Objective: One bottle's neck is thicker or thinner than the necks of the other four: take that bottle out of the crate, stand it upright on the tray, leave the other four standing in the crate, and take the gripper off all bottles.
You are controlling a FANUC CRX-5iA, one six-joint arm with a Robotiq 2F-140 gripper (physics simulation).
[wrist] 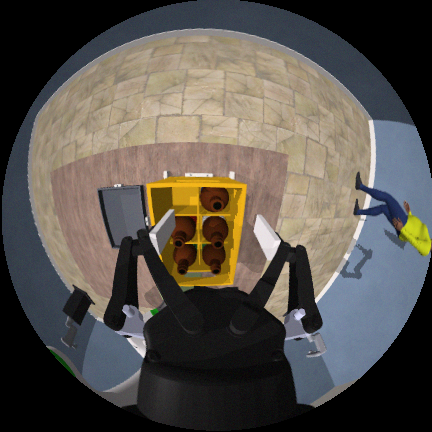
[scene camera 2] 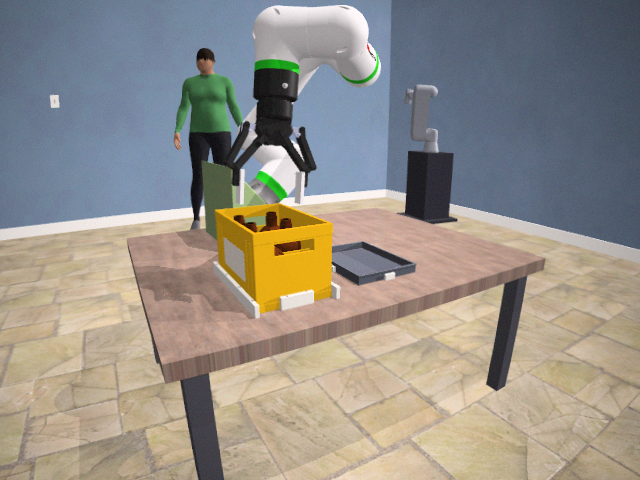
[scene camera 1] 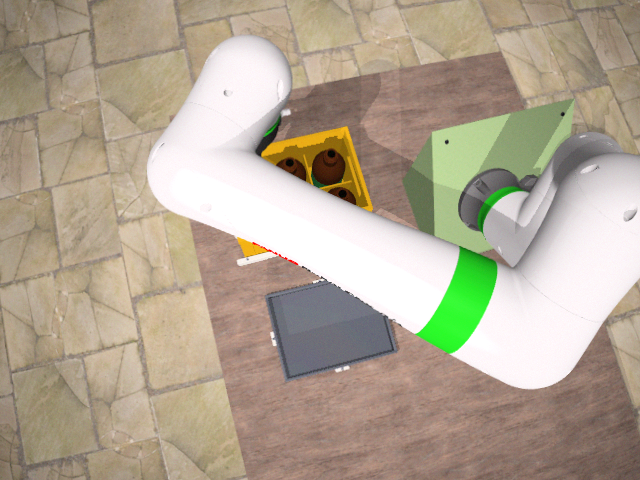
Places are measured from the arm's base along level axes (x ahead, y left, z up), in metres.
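Pixels of known places: gripper, between the fingertips: [wrist: 215, 220] [scene camera 2: 270, 203]; arm's base, origin of its link: [scene camera 2: 256, 202] [scene camera 1: 488, 199].
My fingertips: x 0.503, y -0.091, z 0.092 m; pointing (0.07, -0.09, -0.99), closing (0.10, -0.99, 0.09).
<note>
For each thing: its middle in the pictures, then the offset to it from my fingertips. "pt": a spot on its surface instead.
- yellow crate, middle of its body: [scene camera 1: 294, 195] [scene camera 2: 269, 251] [wrist: 198, 228] 0.135 m down, 0.088 m back, 0.021 m left
- bottle, middle of its body: [wrist: 213, 196] 0.137 m down, 0.007 m ahead, 0.008 m right
- grey tray, a spot on its surface: [scene camera 1: 330, 330] [scene camera 2: 365, 262] [wrist: 121, 218] pt 0.217 m down, 0.132 m back, 0.314 m left
The yellow crate [scene camera 1: 360, 170] [scene camera 2: 292, 273] [wrist: 197, 183] stands on the table. It holds the five brown bottles upright; in the wrist view one bottle [wrist: 214, 197] is top right, two [wrist: 183, 227] [wrist: 215, 227] are in the middle row and two [wrist: 184, 256] [wrist: 215, 255] in the bottom row. The top left compartment is empty. I cannot tell which neck differs. The grey tray [scene camera 1: 330, 330] [scene camera 2: 372, 263] [wrist: 122, 215] lies beside the crate, with no bottle on it. My gripper [scene camera 2: 270, 187] [wrist: 215, 220] is wide open and empty above the crate, its fingertips clear of the bottles; scene camera 1's view of it is mostly blocked by the arm.
White stops hold the crate and tray edges. A green angled panel [scene camera 1: 465, 149] [scene camera 2: 217, 198] stands behind the crate, near the arm's base. My white arm [scene camera 1: 361, 242] passes over the crate and a corner of the tray in scene camera 1's view. A person [scene camera 2: 209, 103] stands behind the table.
</note>
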